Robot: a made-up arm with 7 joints. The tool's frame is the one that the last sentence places. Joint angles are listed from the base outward.
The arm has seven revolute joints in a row. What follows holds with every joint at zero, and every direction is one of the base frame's. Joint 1 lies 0.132 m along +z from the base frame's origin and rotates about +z. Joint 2 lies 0.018 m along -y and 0.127 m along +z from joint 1 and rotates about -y. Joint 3 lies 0.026 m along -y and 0.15 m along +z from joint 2 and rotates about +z. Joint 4 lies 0.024 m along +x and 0.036 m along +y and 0.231 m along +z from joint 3 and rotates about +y. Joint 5 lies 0.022 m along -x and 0.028 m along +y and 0.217 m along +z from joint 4 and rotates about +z. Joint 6 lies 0.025 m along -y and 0.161 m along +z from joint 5 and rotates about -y. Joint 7 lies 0.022 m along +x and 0.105 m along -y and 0.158 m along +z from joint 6 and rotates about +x. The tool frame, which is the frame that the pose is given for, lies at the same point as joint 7; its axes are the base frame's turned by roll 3.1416, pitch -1.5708 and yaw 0 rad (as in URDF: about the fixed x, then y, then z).
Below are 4 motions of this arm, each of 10 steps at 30 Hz.
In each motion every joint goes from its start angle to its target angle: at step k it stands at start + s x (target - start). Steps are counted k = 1, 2, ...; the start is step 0. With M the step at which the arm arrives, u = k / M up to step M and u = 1 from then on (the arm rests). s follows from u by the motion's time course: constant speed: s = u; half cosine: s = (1 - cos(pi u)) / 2; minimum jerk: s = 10 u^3 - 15 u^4 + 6 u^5.
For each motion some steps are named. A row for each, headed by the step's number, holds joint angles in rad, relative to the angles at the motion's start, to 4 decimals.
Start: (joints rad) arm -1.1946 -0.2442 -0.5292 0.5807 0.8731 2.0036 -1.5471
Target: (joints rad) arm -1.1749 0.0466 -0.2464 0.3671 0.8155 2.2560 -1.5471
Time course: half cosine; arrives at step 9
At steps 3, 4, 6, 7, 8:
3: 0.0049 0.0727 0.0707 -0.0534 -0.0144 0.0631 0.0000
4: 0.0081 0.1202 0.1168 -0.0883 -0.0238 0.1043 0.0000
6: 0.0148 0.2181 0.2121 -0.1602 -0.0432 0.1893 0.0000
7: 0.0174 0.2568 0.2497 -0.1886 -0.0509 0.2229 0.0000
8: 0.0191 0.2820 0.2743 -0.2072 -0.0559 0.2448 0.0000

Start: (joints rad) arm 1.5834 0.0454 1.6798 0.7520 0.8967 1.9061 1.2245
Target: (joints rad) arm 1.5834 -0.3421 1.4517 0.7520 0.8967 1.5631 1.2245
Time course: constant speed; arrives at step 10
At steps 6, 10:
6: 0.0000 -0.2325 -0.1369 0.0000 0.0000 -0.2058 0.0000
10: 0.0000 -0.3875 -0.2281 0.0000 0.0000 -0.3430 0.0000

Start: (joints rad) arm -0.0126 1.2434 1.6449 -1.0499 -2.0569 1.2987 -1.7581
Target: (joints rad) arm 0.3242 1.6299 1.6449 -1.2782 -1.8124 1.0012 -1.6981
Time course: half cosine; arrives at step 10
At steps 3, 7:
3: 0.0694 0.0797 0.0000 -0.0471 0.0504 -0.0613 0.0124
7: 0.2674 0.3068 0.0000 -0.1812 0.1941 -0.2362 0.0476

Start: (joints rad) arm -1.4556 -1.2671 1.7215 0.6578 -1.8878 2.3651 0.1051
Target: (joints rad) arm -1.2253 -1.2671 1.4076 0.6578 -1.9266 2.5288 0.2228
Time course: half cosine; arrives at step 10
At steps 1, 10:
1: 0.0056 0.0000 -0.0077 0.0000 -0.0009 0.0040 0.0029
10: 0.2303 0.0000 -0.3139 0.0000 -0.0388 0.1637 0.1177

